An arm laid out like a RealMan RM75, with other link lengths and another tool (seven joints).
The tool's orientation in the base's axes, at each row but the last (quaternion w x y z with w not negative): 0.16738 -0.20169 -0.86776 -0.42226; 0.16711 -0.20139 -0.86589 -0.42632; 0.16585 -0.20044 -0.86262 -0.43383; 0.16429 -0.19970 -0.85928 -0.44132; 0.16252 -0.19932 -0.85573 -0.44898; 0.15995 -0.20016 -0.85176 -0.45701; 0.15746 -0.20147 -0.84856 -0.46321; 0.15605 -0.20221 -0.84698 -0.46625; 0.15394 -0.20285 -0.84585 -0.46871
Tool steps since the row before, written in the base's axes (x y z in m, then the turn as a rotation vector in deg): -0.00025 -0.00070 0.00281 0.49 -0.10 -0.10; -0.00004 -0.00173 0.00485 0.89 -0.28 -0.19; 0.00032 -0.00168 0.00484 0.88 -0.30 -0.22; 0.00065 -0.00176 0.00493 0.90 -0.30 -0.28; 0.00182 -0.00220 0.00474 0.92 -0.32 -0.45; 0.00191 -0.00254 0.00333 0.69 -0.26 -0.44; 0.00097 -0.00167 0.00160 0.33 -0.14 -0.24; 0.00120 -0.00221 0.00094 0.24 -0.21 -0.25; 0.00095 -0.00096 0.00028 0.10 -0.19 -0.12
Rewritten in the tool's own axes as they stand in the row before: 0.00136 0.00135 -0.00218 -0.49 0.12 -0.08; 0.00191 0.00227 -0.00421 -0.91 0.15 -0.22; 0.00161 0.00254 -0.00416 -0.92 0.12 -0.22; 0.00135 0.00280 -0.00426 -0.97 0.09 -0.19; 0.00016 0.00308 -0.00459 -1.07 -0.03 -0.11; -0.00064 0.00203 -0.00408 -0.85 -0.11 -0.05; -0.00044 0.00081 -0.00233 -0.42 -0.08 -0.02; -0.00105 0.00020 -0.00246 -0.36 -0.17 -0.07; -0.00089 0.00021 -0.00103 -0.18 -0.13 -0.11
